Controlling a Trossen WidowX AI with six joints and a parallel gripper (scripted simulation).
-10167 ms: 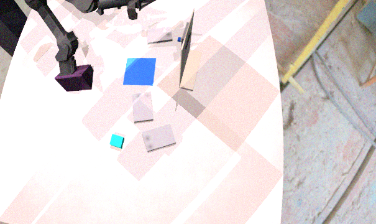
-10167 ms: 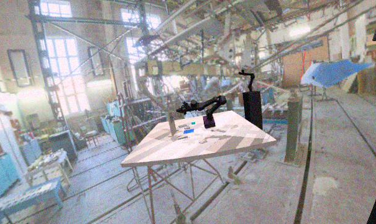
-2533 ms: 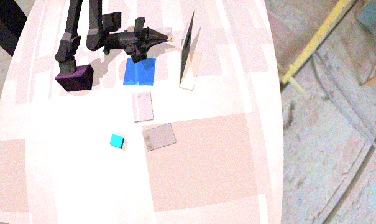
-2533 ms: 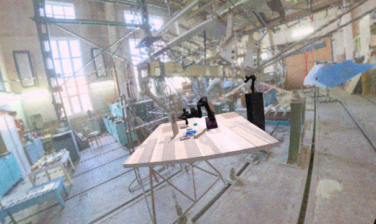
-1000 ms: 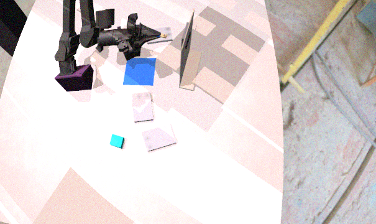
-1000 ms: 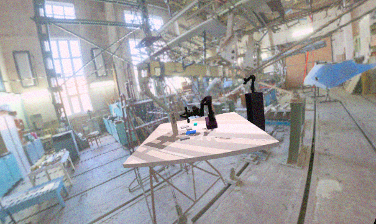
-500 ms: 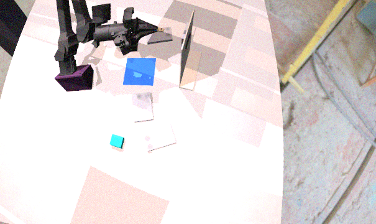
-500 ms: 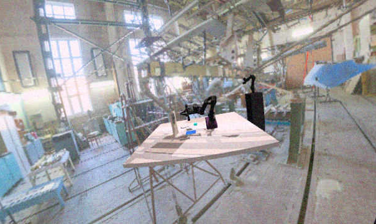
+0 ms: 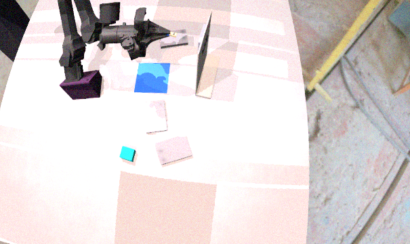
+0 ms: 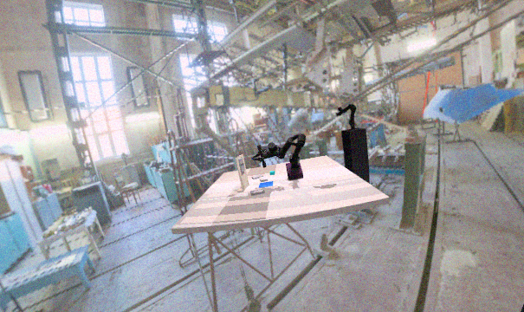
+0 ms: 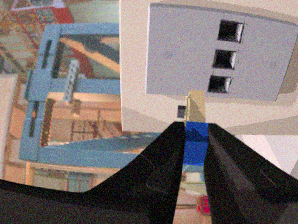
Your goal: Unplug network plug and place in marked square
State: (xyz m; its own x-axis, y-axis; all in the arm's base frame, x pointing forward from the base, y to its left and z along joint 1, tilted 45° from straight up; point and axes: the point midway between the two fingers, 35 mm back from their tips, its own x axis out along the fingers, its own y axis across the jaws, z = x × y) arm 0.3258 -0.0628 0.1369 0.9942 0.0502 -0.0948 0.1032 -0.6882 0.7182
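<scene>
Right now my gripper tip is 25 cm above the blue square, 8 cm past it and 2 cm to the left of it. From my gripper tip the other things lie so: network plug right at my gripper tip; upright panel 12 cm below, 10 cm ahead, 2 cm to the right; cyan cube 30 cm to the right, 23 cm below, 16 cm behind.
</scene>
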